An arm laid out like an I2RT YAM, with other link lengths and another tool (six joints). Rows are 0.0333 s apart.
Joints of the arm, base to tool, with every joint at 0 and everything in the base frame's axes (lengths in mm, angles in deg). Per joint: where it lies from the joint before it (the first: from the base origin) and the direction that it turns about. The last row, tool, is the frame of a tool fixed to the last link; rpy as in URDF.
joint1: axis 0 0 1 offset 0 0 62.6
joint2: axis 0 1 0 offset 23.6 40 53.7
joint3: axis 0 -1 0 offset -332.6 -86.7 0
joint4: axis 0 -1 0 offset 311.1 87.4 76.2
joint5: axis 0 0 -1 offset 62.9 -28.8 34.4
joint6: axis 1 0 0 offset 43.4 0 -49.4
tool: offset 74 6 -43 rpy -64.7 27.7 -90
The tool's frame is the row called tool.
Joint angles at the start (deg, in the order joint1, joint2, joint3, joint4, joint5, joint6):
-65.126, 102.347, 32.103, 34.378, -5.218, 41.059
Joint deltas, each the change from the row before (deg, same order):
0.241, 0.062, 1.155, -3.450, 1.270, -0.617
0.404, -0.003, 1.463, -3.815, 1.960, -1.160
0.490, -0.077, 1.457, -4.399, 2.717, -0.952
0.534, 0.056, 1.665, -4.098, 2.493, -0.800
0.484, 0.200, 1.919, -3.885, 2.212, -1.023
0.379, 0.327, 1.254, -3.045, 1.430, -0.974
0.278, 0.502, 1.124, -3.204, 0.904, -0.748
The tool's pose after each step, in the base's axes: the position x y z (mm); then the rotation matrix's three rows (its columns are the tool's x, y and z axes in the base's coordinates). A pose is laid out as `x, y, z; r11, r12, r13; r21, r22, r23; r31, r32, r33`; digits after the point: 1 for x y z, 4 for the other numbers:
212.8, -330.5, 33.1; -0.5715, 0.8191, 0.0497; 0.3441, 0.2942, -0.8917; -0.7450, -0.4925, -0.4499
211.5, -332.1, 32.0; -0.6061, 0.7951, 0.0205; 0.3626, 0.2992, -0.8826; -0.7079, -0.5275, -0.4696
208.7, -332.5, 30.6; -0.6422, 0.7662, -0.0226; 0.3899, 0.3011, -0.8703; -0.6600, -0.5677, -0.4921
207.3, -333.9, 30.8; -0.6731, 0.7371, -0.0608; 0.4113, 0.3048, -0.8590; -0.6147, -0.6032, -0.5083
206.6, -336.6, 32.3; -0.7029, 0.7053, -0.0925; 0.4246, 0.3116, -0.8501; -0.5707, -0.6367, -0.5185
205.4, -336.3, 31.6; -0.7286, 0.6755, -0.1132; 0.4338, 0.3273, -0.8395; -0.5300, -0.6607, -0.5315
203.8, -334.1, 29.4; -0.7511, 0.6472, -0.1304; 0.4463, 0.3521, -0.8227; -0.4866, -0.6761, -0.5533

